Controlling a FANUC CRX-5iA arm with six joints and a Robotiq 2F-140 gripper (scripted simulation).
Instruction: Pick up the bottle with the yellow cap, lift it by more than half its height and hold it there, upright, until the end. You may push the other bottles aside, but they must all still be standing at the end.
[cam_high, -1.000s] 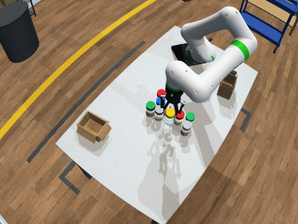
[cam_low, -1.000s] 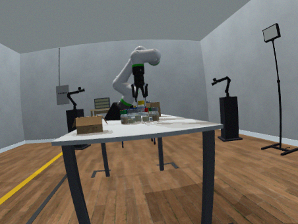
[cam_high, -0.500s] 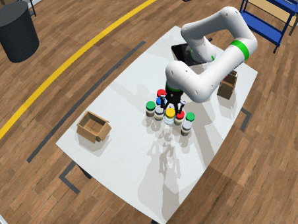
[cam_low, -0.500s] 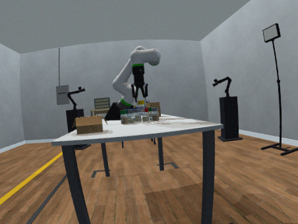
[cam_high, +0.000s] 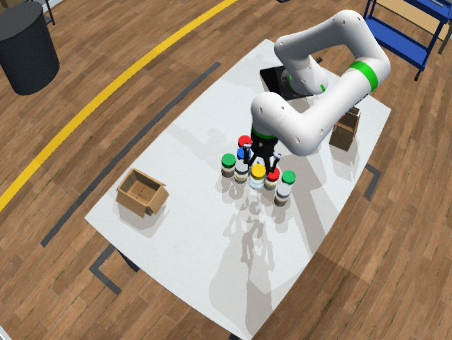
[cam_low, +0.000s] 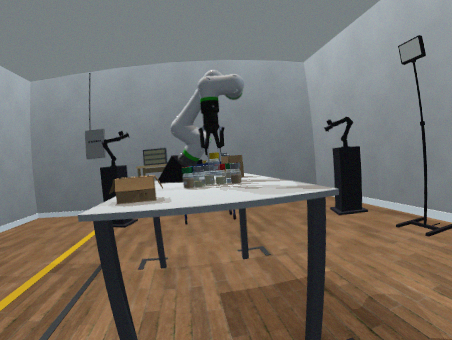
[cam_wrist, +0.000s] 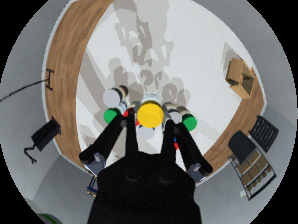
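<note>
Now: the grey-capped bottle 1 cm ahead of my hand, 8 cm to the right of it and 10 cm below it. Round my hand: red-capped bottle: 7 cm behind, 16 cm to the right, 10 cm below.
</note>
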